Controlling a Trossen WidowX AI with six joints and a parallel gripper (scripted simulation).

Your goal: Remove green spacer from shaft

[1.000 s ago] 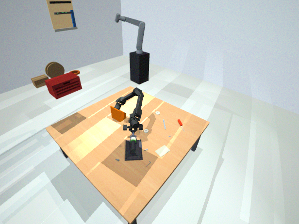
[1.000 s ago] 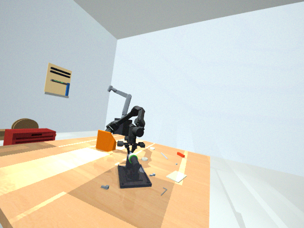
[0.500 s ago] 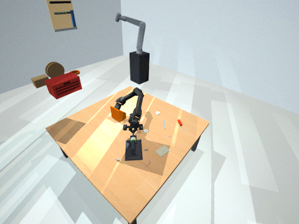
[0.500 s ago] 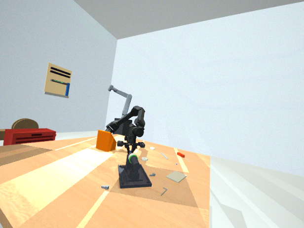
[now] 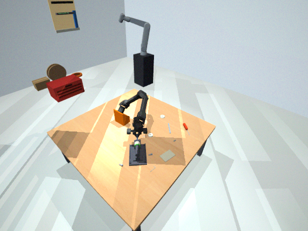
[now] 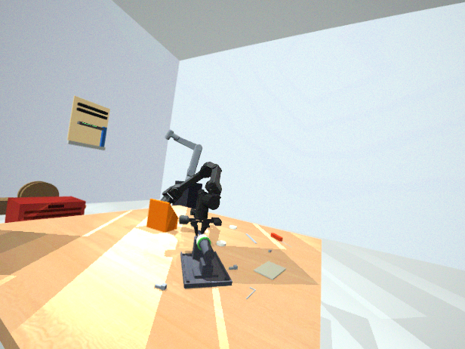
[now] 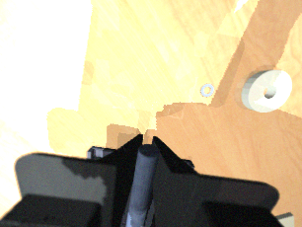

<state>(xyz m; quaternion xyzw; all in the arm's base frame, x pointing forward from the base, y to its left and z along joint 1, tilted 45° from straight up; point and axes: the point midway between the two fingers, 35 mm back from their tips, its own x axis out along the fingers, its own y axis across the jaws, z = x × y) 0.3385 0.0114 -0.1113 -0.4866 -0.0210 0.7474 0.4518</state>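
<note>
Right now the grey-blue shaft is 5 cm to the right of my gripper tip, 5 cm ahead of it and 3 cm above it. Also, from my gripper tip: grey plate 32 cm ahead, 7 cm to the left, 4 cm below; white disc 46 cm to the left, 8 cm behind, 4 cm below; green spacer 10 cm ahead, 9 cm to the right, 3 cm above.
</note>
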